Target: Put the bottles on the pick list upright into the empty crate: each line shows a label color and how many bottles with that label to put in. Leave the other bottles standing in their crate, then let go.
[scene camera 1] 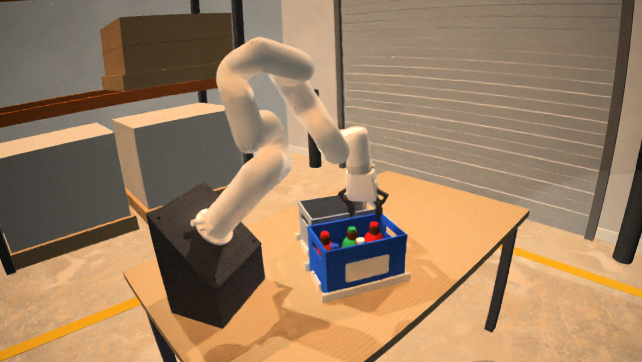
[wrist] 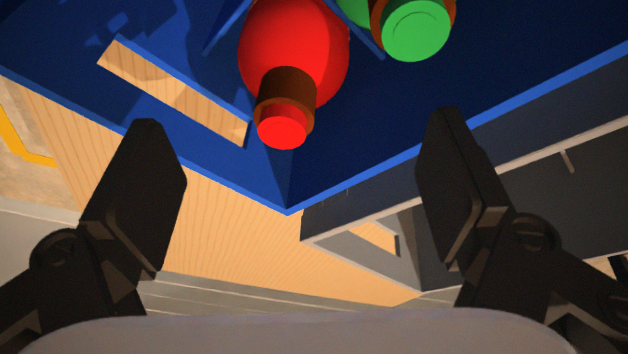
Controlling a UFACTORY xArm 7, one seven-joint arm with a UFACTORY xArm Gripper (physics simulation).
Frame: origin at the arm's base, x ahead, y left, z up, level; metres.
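Seen in the pictures: gripper, fingertip midpoint: (scene camera 1: 365, 215) (wrist: 297, 145); arm's base, link origin: (scene camera 1: 213, 227).
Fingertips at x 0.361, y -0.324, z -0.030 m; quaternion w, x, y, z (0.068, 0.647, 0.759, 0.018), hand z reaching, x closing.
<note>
Offsets run from my fingertips to a thing's top centre. "pt": to the spot under its first point. Level surfaces: height alone.
A blue crate {dx -0.048, dy +0.008, dz -0.034 m} (scene camera 1: 367, 269) (wrist: 210, 176) holds several bottles standing upright. A red-capped bottle with a red label {dx +0.047, dy -0.009, dz -0.046 m} (scene camera 1: 373, 232) (wrist: 295, 45) stands in its far right corner in the scene view. A green-capped bottle {dx -0.020, dy +0.040, dz -0.046 m} (scene camera 1: 351, 237) (wrist: 416, 30) stands beside it. Another red-capped bottle {dx -0.094, dy +0.100, dz -0.046 m} (scene camera 1: 325, 239) is at the left, and a blue cap {dx -0.145, dy +0.029, dz -0.046 m} (scene camera 1: 334, 246) and a white cap {dx -0.074, dy -0.023, dz -0.046 m} (scene camera 1: 360, 241) show lower. A grey crate (scene camera 1: 303, 225) (wrist: 365, 252) stands behind the blue one; its floor is mostly hidden. My gripper (scene camera 1: 365, 212) (wrist: 297, 145) is open and empty above the blue crate's far corner. The pick list does not show.
Both crates stand close together on the wooden table {dz -0.209 m} (scene camera 1: 450, 210) (wrist: 240, 240), with pale strips {pt dx -0.115, dy -0.072, dz -0.189 m} (scene camera 1: 367, 287) along the blue crate's base. The black arm pedestal (scene camera 1: 200, 260) is at the left. A roller shutter (scene camera 1: 475, 100) and shelving with boxes are behind.
</note>
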